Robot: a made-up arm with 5 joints.
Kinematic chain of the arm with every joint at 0, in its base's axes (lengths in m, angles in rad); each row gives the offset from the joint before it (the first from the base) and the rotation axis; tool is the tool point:
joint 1: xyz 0 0 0.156 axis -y
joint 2: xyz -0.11 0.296 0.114 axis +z
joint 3: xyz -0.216 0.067 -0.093 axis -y
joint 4: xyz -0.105 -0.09 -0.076 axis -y
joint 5: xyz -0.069 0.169 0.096 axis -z
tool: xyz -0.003 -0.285 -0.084
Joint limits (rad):
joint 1: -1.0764..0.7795
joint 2: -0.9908..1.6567
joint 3: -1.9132..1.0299
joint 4: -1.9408..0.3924
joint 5: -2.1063..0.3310
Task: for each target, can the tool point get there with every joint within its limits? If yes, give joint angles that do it. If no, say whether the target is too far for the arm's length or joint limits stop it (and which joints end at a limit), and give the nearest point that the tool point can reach.
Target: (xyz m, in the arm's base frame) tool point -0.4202 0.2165 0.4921
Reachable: yes | joints -0.7934 0.4082 -1.4295 -0.7713 -1.4031
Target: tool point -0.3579 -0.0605 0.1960
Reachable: yes | joints -0.0557 0.6409 -0.0953 -0.4404 0.1216
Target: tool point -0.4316 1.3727 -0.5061
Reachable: no: too far | nearest point -0.2657 0.7892 -0.1633 | short by 0.697 m
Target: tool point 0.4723 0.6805 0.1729
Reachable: no: joint limits stop it (at a limit: joint 1, joint 2, joint 4, joint 5) | nearest point 0.2284 0.5391 0.0331 | short by 0.315 m
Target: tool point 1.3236 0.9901 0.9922
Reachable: no: too far | nearest point 0.1591 0.7564 0.4388 | short by 1.310 m
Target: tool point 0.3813 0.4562 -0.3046
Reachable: no: joint limits stop it (at a limit: joint 1, joint 2, joint 4) | nearest point 0.1581 0.5040 -0.1145 | short by 0.297 m
